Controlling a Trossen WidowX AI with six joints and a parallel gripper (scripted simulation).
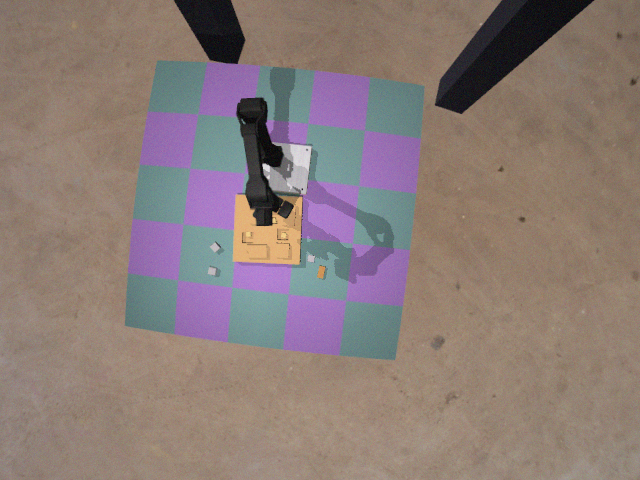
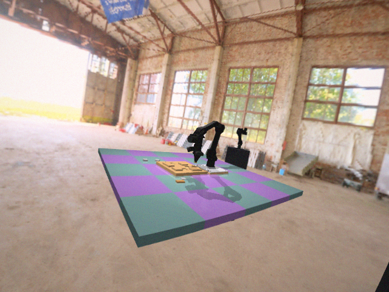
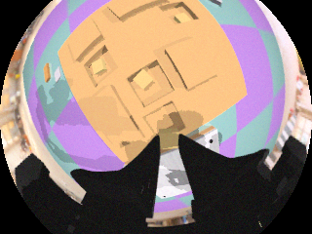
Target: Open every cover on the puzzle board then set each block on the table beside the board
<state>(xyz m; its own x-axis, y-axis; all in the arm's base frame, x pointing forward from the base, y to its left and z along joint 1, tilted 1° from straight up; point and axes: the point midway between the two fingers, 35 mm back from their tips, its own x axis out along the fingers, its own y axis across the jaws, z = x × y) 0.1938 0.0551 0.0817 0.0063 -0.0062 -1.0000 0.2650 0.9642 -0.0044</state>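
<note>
The orange puzzle board is 12 cm ahead of my gripper tip, 1 cm to the left of it and 5 cm below it. Round my gripper tip: orange block: 24 cm ahead, 27 cm to the left, 6 cm below.
</note>
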